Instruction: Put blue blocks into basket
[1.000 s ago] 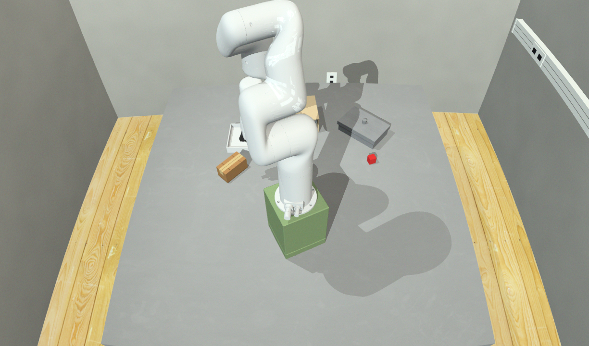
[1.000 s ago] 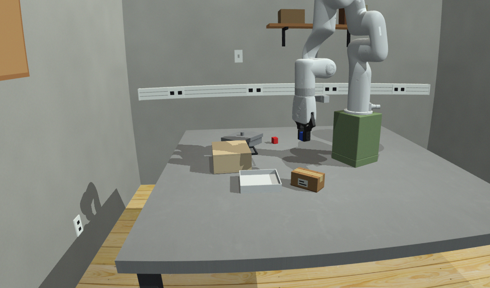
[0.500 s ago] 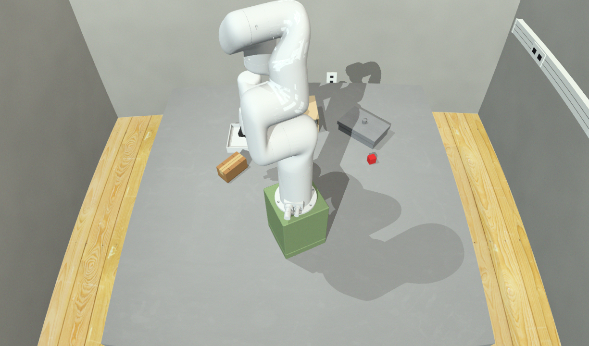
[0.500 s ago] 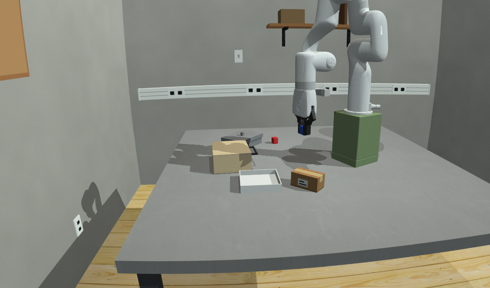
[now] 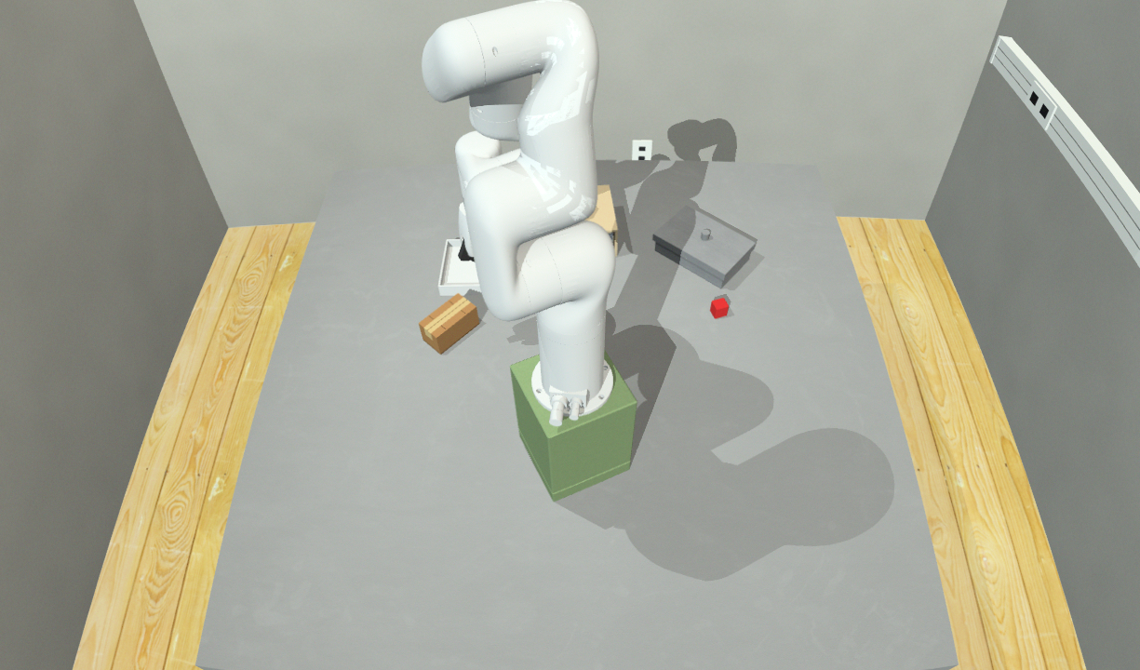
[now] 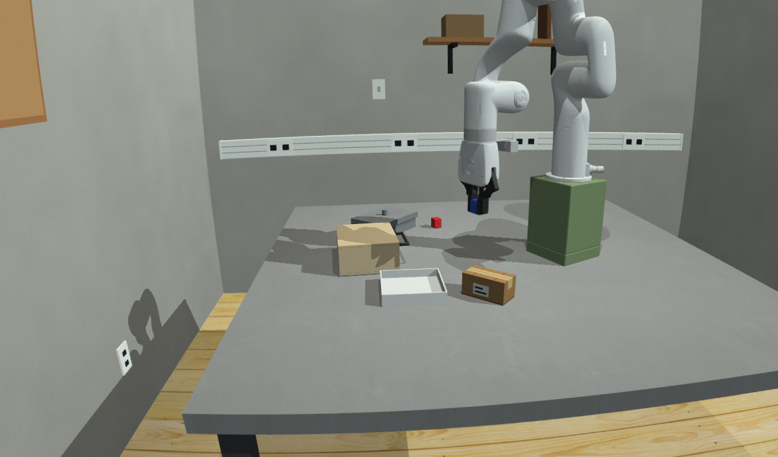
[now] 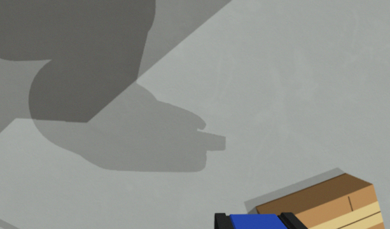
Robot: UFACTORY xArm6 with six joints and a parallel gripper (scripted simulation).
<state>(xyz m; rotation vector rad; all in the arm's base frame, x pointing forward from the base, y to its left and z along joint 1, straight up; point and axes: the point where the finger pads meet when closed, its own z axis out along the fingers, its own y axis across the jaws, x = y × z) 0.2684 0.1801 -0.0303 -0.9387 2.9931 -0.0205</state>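
Right now the white basket is 16 cm ahead of my hand, 9 cm to the left of it and 18 cm below it. From my hand the other things lie so: light wooden cabinet 28 cm ahead, 10 cm to the right, 15 cm below; brown cardboard box 2 cm behind, 11 cm to the left, 15 cm below; red block 9 cm ahead, 44 cm to the right, 17 cm below.
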